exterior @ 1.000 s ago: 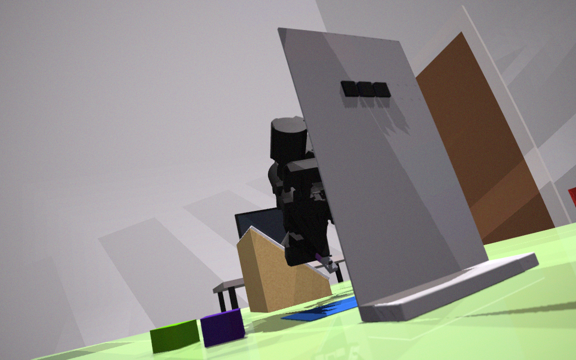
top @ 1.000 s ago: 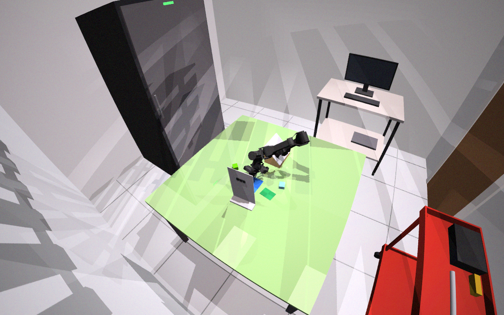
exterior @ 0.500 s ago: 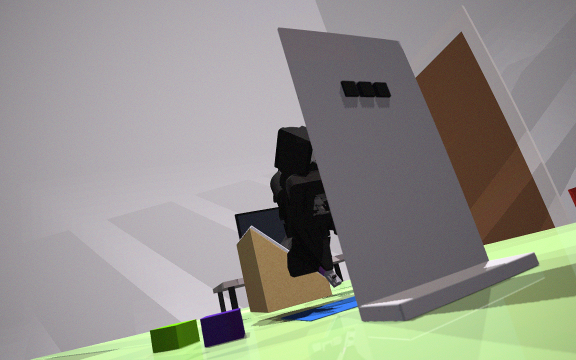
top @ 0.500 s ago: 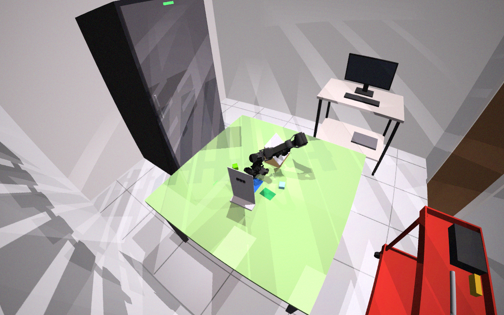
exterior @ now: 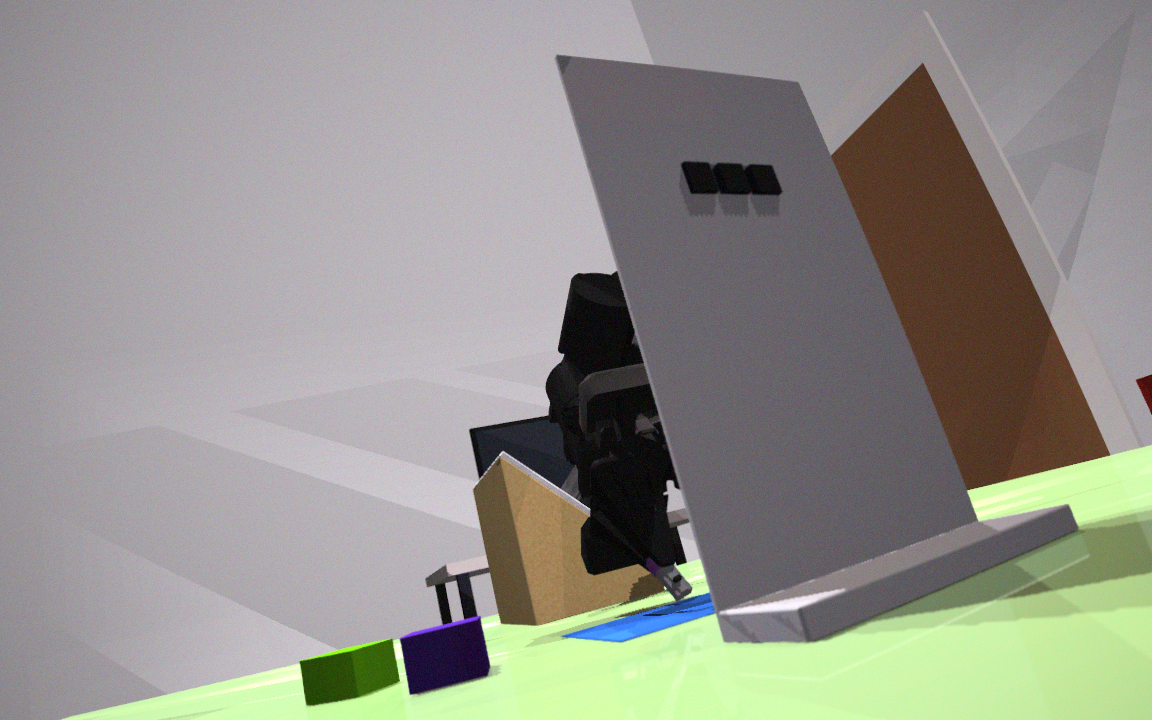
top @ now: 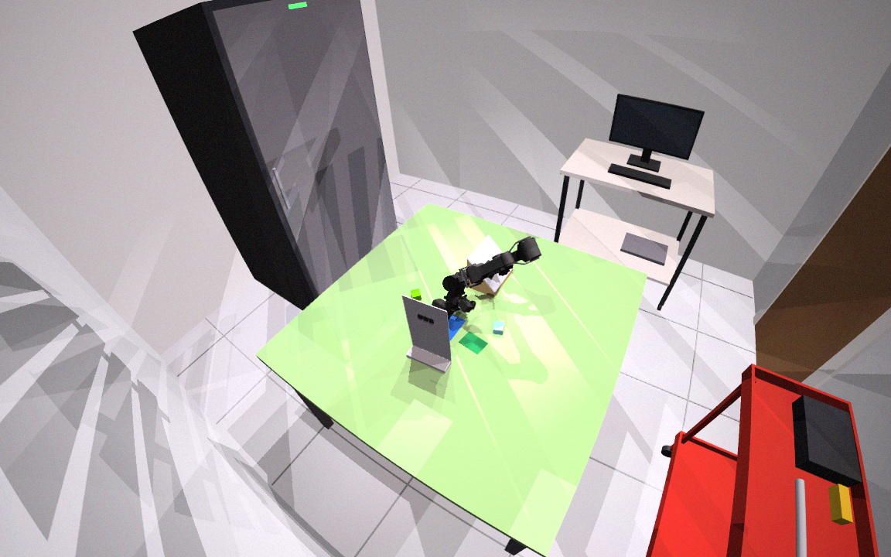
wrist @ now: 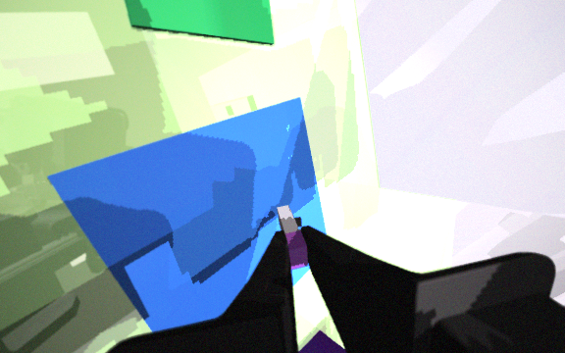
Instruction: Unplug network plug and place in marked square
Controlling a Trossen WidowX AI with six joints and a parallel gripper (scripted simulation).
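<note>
Right now the blue marked square is 1 cm behind my gripper tip and 3 cm below it. Round my gripper tip: dark green tile: 2 cm ahead, 14 cm to the left, 3 cm below; upright panel: 15 cm ahead, 3 cm to the left, 11 cm above; network plug: right at my gripper tip.
</note>
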